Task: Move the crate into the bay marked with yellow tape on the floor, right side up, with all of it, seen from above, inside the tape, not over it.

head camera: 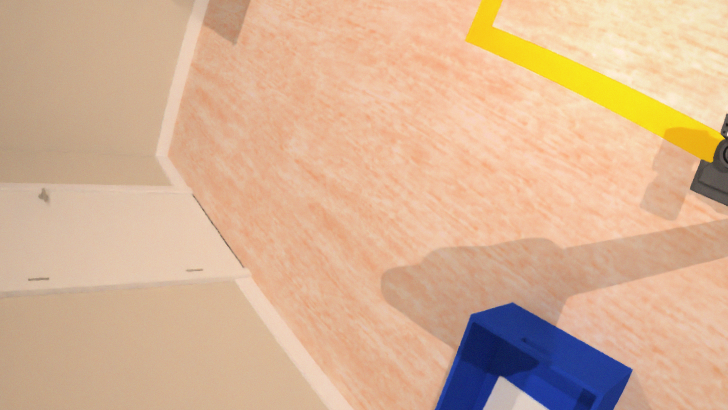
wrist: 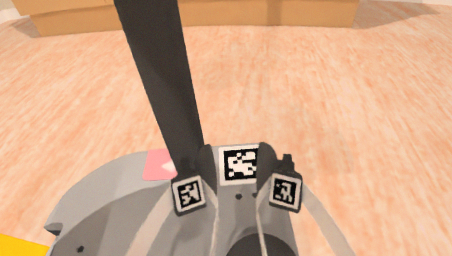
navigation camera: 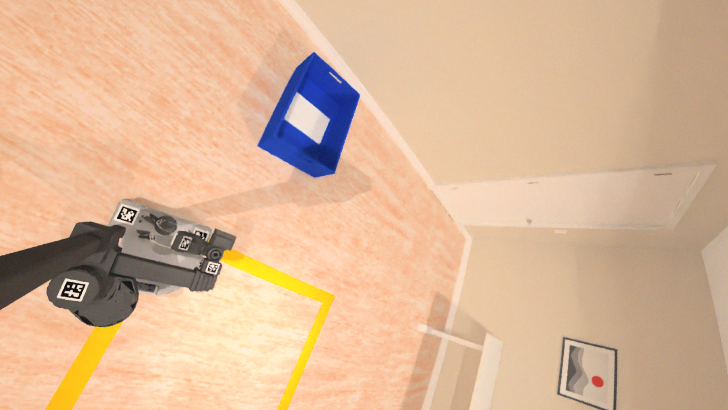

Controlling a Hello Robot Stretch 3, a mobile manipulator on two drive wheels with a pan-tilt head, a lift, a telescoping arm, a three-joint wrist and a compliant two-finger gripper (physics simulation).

Observation:
In view: the gripper (navigation camera: 141, 223), a blue open-topped crate (head camera: 539, 358), a white block (navigation camera: 301, 114) and a white door (head camera: 69, 238).
The blue open-topped crate is seen too in the navigation camera view (navigation camera: 311, 79). The gripper shows as well in the wrist view (wrist: 235, 160). The white door is seen too in the navigation camera view (navigation camera: 656, 197). The wrist view misses the blue open-topped crate: it is out of frame. The wrist view does not show the white block: it is out of frame.

